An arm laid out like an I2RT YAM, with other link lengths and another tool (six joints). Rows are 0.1 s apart.
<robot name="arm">
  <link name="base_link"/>
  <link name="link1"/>
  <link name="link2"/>
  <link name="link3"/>
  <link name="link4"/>
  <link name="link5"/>
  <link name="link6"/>
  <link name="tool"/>
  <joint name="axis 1" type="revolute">
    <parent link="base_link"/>
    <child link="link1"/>
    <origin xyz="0 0 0.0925" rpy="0 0 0"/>
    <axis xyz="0 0 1"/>
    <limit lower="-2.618" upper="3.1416"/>
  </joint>
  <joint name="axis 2" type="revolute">
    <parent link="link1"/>
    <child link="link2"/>
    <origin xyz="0.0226 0.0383 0.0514" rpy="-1.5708 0 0"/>
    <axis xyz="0 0 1"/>
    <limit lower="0" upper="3.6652"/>
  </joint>
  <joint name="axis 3" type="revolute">
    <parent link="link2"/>
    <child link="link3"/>
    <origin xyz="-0.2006 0 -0.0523" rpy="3.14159 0 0"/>
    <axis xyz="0 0 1"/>
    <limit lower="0" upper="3.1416"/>
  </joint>
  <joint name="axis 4" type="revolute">
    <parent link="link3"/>
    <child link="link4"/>
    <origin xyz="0.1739 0.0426 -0.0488" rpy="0 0 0"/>
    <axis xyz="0 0 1"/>
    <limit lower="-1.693" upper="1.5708"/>
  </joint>
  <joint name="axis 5" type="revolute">
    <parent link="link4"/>
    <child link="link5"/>
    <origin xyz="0.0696 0.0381 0.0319" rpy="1.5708 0 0"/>
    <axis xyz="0 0 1"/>
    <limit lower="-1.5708" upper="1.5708"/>
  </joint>
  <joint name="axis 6" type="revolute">
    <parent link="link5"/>
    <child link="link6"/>
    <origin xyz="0.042 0 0.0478" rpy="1.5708 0 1.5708"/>
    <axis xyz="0 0 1"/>
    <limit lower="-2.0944" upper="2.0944"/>
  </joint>
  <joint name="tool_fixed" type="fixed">
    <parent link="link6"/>
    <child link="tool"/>
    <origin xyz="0 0.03 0.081" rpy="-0.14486 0 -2.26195"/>
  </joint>
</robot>
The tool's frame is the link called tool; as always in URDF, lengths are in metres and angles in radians.
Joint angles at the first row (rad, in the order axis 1, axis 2, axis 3, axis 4, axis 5, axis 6):
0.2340 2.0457 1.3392 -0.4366 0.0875 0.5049
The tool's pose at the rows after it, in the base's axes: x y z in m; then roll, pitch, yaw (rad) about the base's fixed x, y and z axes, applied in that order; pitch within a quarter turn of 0, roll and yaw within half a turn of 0:
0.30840 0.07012 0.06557 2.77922 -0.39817 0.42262
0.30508 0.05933 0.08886 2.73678 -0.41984 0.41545
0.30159 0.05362 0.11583 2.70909 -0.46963 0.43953
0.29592 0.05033 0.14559 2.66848 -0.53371 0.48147
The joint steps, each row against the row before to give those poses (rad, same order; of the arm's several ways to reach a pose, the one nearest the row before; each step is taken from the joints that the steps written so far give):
-0.0122 -0.0584 -0.0001 -0.0549 0.0489 -0.0004
-0.0175 -0.0900 0.0001 -0.0596 0.0332 -0.0088
-0.0138 -0.1038 -0.0001 -0.0446 -0.0008 -0.0294
-0.0042 -0.1163 0.0001 -0.0397 0.0004 -0.0320

